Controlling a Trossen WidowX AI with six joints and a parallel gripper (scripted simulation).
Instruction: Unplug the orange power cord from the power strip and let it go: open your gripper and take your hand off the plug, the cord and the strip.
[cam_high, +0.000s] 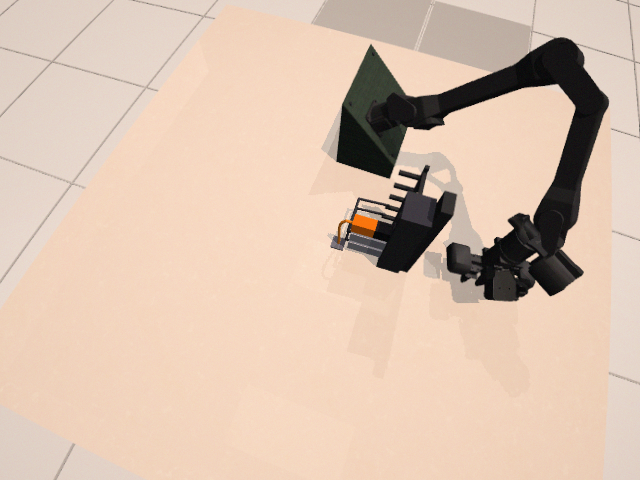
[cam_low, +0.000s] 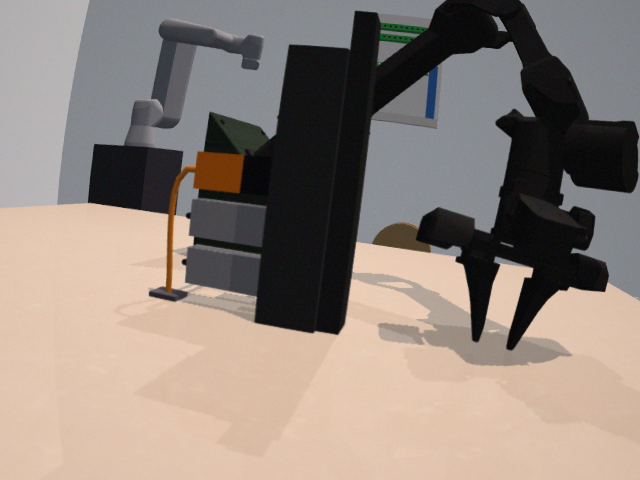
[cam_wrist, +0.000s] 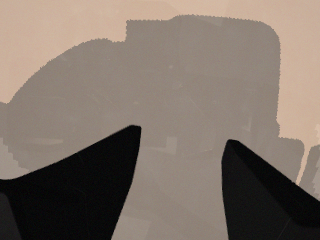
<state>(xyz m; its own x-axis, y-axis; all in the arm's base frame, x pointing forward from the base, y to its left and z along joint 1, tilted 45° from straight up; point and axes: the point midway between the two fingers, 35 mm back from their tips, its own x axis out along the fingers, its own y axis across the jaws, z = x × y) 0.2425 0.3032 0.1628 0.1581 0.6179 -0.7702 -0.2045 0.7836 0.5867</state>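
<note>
Right now my gripper tip is 250 mm to the left of the orange plug, 130 mm below it and 10 mm short of it. The rest, counted from my gripper tip: grey foot: 310 mm to the right, 20 mm ahead.
</note>
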